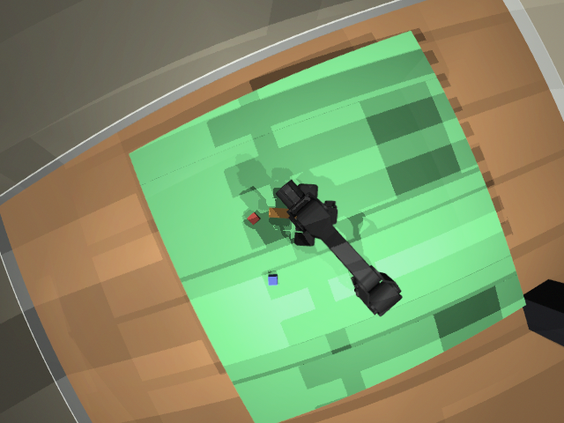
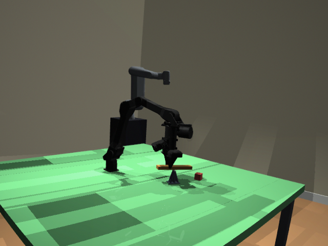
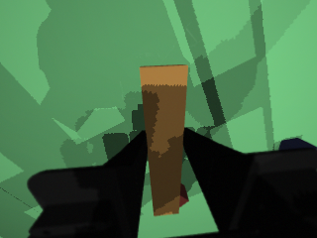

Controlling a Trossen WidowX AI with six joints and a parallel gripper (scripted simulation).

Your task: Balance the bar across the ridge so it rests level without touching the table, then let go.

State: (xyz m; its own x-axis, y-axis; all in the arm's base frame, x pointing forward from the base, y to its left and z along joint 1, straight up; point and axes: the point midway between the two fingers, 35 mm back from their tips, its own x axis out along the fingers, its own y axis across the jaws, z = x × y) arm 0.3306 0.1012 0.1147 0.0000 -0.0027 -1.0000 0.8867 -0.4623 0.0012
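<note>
Right now my gripper tip is 1 cm short of the bar and 3 cm to the right of it. Round my gripper tip: red cube: 6 cm ahead, 17 cm to the left, 6 cm below; then blue cube: 18 cm behind, 20 cm to the left, 6 cm below; then dark ridge: 1 cm ahead, 3 cm to the left, 5 cm below.
</note>
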